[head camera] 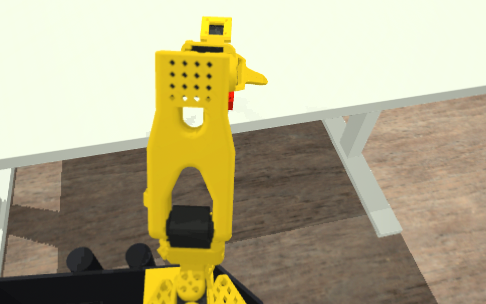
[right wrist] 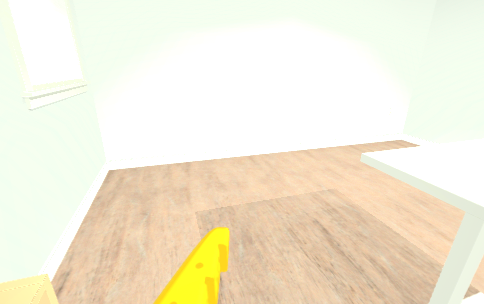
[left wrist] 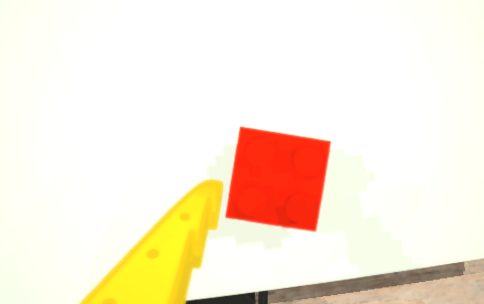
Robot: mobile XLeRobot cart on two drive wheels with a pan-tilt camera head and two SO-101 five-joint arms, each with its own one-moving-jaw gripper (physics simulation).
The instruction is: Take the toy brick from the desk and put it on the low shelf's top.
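Frame: origin at the left arm's base, x ahead, y left, z up, level; metres.
Seen in the pictures: left end effector, tool point: (left wrist: 220, 199); right end effector, tool point: (right wrist: 228, 243).
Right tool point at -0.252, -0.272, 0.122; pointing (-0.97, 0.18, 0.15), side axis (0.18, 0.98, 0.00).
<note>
Offsets run from my right tool point to a thing's top centre, as dx, dy, dz. "spot": to the spot under its first point. Level surfaces: height alone.
The red toy brick {+0.299, +0.605, -0.154} (left wrist: 277, 177) (head camera: 230, 101) sits studs up on the white desk {dz -0.178} (left wrist: 125, 90) (head camera: 350, 50), near its front edge; in the head view my left arm hides most of it. My left gripper (left wrist: 212, 195) (head camera: 252, 77) is open and empty above the desk. In the left wrist view its notched jaw is just left of the brick with a narrow gap, and the other jaw is out of the picture. My right gripper (right wrist: 217, 247) is open and empty, away from the desk, with one notched jaw showing. I cannot make out the low shelf for certain.
A grey-white desk leg (head camera: 362, 185) stands at the right of the head view. The black cart tray (head camera: 100, 287) is at the bottom. In the right wrist view, a white tabletop corner {spot: -0.366, +0.489, -0.178} (right wrist: 420, 172) is at the right and a pale wooden corner {spot: -0.260, -0.296, -0.288} (right wrist: 25, 292) at the lower left.
</note>
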